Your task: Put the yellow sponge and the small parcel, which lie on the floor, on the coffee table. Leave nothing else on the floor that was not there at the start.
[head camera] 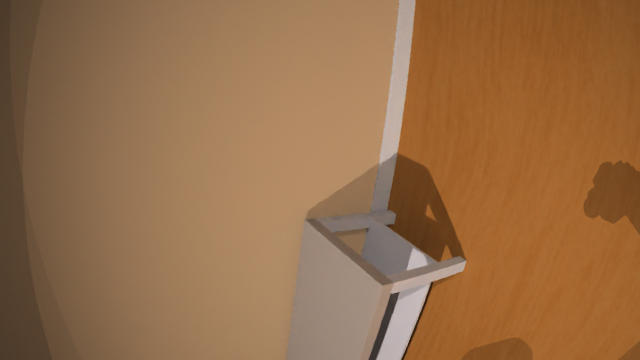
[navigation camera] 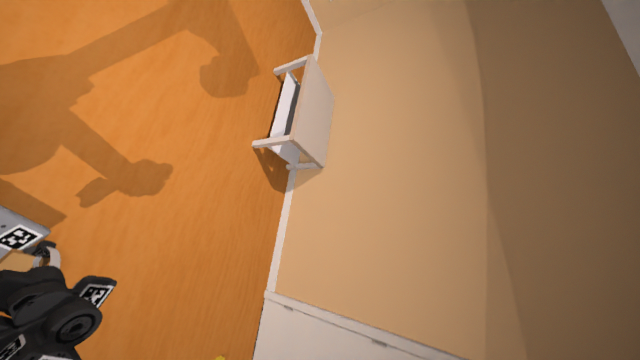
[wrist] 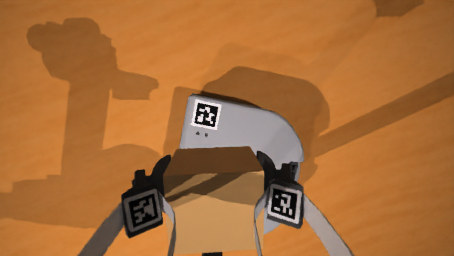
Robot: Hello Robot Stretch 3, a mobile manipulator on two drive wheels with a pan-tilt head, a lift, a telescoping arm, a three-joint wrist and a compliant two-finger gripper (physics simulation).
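Frame: origin at the robot's base, x right, y ahead, z up, level; centimetres.
Where they show: gripper, fingertip midpoint: [navigation camera: 19,266] [wrist: 214,171].
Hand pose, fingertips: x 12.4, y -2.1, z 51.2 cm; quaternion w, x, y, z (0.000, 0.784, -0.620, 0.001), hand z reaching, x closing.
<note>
Things, the pixels of their top centre, and the offset from my fingertips. "*": a spot on its surface instead. Level surfaces: height alone.
- small parcel, top centre: [wrist: 215,213] [navigation camera: 18,271] dx -0.6, dy -0.1, dz +5.1 cm
- small yellow bit, surface spot: [navigation camera: 220,358] * dx +128.5, dy -12.9, dz -48.6 cm
- wooden floor, surface height: dz -51.1 cm
The small parcel [wrist: 215,225] [navigation camera: 17,261] is a tan-brown box. In the wrist view my gripper [wrist: 214,171] is shut on it, one finger against each side, and holds it above part of the grey robot base. A small yellow bit [navigation camera: 220,358] shows at the bottom edge of the navigation view; too little of it shows to tell whether it is the sponge. A white table-like piece with a lower shelf [head camera: 345,280] [navigation camera: 314,112] stands against the wall. I cannot tell whether it is the coffee table.
The grey robot base [wrist: 245,127] [navigation camera: 10,225] with a square marker is below the parcel. A white cabinet [navigation camera: 310,332] stands along the wall at the bottom of the navigation view. Shadows of the robot fall on the wooden floor [head camera: 525,100] [navigation camera: 200,240].
</note>
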